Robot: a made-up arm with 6 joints.
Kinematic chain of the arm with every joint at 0, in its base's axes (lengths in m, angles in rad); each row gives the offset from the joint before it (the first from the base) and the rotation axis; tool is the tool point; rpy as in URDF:
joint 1: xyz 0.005 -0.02 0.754 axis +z
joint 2: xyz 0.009 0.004 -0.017 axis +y
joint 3: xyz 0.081 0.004 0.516 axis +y
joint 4: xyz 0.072 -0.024 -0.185 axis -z
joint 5: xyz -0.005 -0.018 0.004 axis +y
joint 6: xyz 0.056 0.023 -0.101 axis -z
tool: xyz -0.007 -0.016 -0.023 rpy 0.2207 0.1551 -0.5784
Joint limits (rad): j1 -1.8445..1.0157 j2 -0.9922..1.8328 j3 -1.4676..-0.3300 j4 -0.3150..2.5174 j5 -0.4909..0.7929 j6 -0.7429..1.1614
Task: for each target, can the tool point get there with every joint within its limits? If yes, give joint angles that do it. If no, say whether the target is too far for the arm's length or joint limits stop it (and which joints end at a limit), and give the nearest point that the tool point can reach.
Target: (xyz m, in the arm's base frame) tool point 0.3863 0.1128 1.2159
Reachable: yes | joints 0.5242 0.0038 -1.1169 1.1031 -0.2768 0.8343
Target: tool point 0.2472 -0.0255 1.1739
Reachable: yes | joints -0.0024 -0.2911 -0.8535 0.5361 0.4446 0.8327
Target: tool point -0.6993 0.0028 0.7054
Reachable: no: joint limits stop it (at a limit: joint 1, joint 3, joint 5, joint 6) | nearest point -0.2065 -0.3270 0.6689 | short by 0.594 m
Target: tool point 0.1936 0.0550 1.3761
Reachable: yes | joints 0.7641 -0.3553 -1.2580 0.8182 -0.2729 0.1414
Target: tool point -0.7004 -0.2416 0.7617
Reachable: no: joint limits stop it (at a limit: joint 1, joint 5, joint 6) | nearest point -0.2240 -0.3753 0.7617 | short by 0.495 m
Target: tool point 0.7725 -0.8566 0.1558
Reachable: no: too far | nearest point 0.4672 -0.5238 0.3888 | short by 0.508 m
